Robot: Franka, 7 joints.
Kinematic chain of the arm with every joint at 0, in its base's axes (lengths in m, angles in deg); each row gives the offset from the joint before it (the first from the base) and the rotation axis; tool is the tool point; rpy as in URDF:
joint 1: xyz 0 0 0.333 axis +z
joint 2: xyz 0 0 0 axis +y
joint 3: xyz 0 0 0.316 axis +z
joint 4: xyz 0.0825 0 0 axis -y
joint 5: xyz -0.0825 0 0.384 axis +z
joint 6: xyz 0 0 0 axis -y
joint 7: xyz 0.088 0 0 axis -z
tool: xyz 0 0 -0.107 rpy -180 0 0
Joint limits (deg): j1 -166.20..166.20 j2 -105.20..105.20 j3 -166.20..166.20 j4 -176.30..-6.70 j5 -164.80..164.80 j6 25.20..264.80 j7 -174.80..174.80
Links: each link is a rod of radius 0.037 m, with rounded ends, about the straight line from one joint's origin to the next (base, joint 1, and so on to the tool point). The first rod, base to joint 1, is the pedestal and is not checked.
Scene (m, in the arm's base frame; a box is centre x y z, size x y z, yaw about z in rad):
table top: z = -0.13
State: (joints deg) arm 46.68 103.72 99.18 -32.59 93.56 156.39 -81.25
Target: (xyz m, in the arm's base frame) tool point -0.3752 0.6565 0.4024
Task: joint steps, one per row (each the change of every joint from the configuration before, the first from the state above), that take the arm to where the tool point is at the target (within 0.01 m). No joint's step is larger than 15 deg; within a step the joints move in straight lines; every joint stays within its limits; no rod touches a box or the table.
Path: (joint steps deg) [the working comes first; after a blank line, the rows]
Joints at the target: 72.08 93.59 105.24 -77.07 98.78 161.70 -81.25
Straight joint move there: clear.

1: 8.47 -3.38 2.02 -14.83 1.74 1.77 0.00
2: 8.46 -3.37 2.02 -14.82 1.74 1.77 0.00
3: 8.47 -3.38 2.02 -14.83 1.74 1.77 0.00

